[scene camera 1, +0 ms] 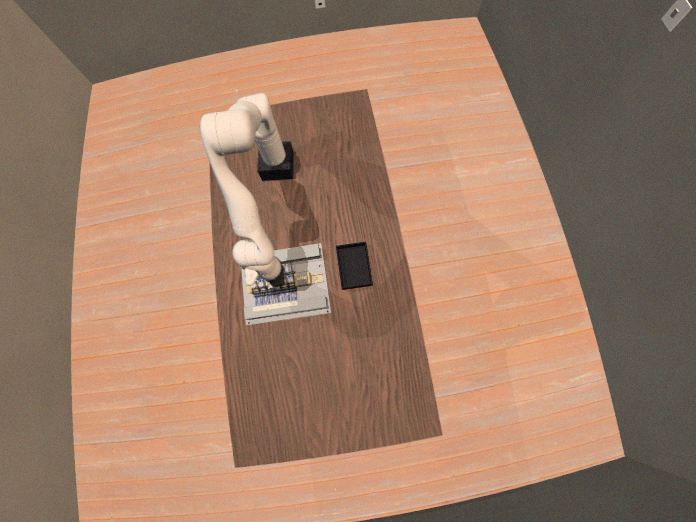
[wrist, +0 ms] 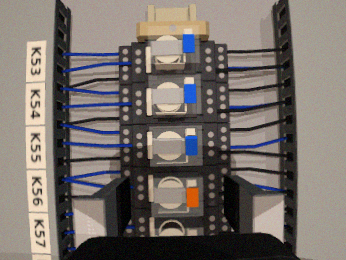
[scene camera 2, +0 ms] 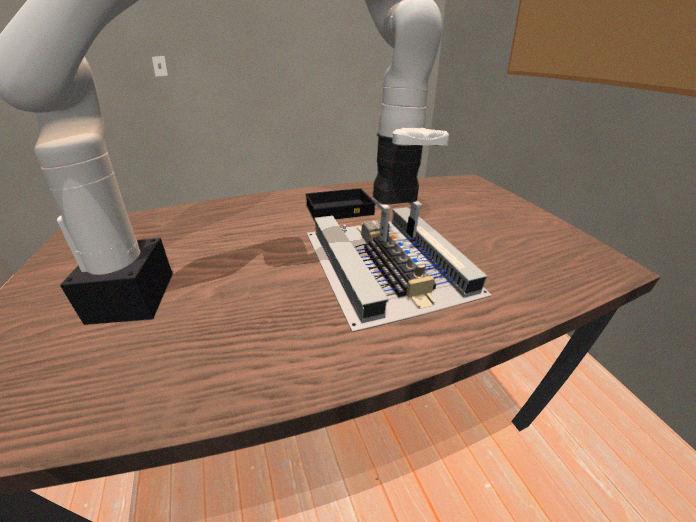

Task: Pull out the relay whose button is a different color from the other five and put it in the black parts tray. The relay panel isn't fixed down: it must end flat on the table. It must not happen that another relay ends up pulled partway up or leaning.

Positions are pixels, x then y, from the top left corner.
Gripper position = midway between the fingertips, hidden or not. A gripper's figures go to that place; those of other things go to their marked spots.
Scene:
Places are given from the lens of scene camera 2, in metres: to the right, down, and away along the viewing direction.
gripper (scene camera 2: pixel 397 236): 0.09, -0.04, 0.56
black parts tray (scene camera 2: pixel 356 203): 0.02, -0.16, 0.85
grey relay panel (scene camera 2: pixel 363 302): 0.02, 0.06, 0.44
The marked spots on the grey relay panel and the black parts tray are 0.46 m apart.

